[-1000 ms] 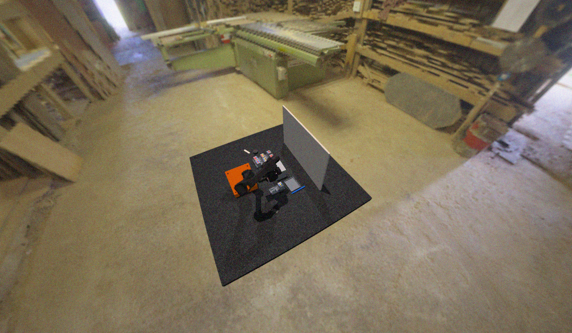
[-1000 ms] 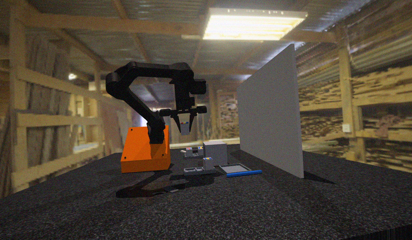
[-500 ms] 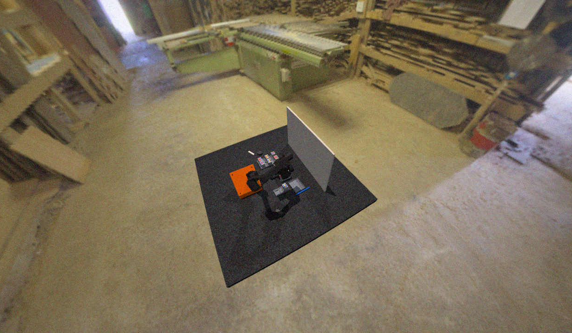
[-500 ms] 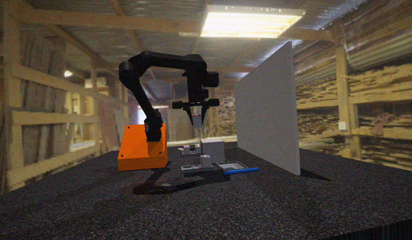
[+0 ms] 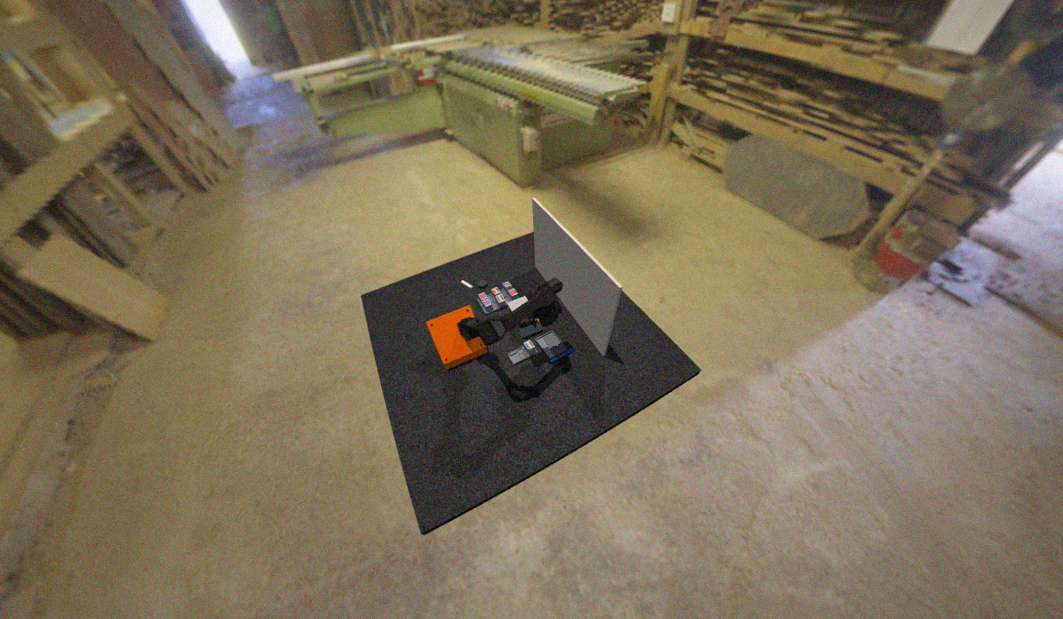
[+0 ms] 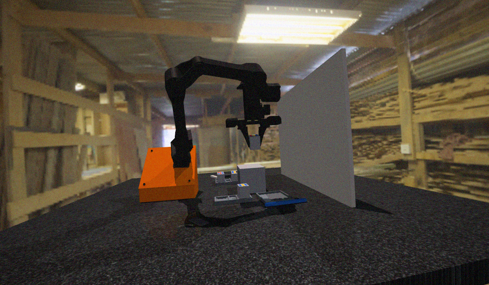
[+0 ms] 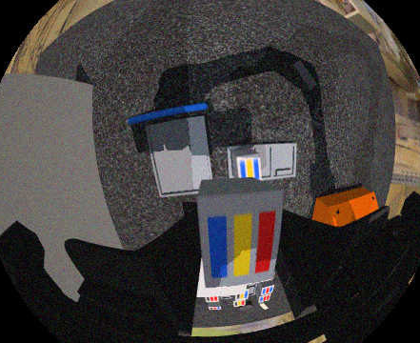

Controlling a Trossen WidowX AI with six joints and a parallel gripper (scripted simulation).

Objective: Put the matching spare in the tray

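Right now the grey tray is 6 cm ahead of my gripper tip and 18 cm below it. The rest, counted from my gripper tip: grey mounted unit (19 cm to the left, 13 cm below).
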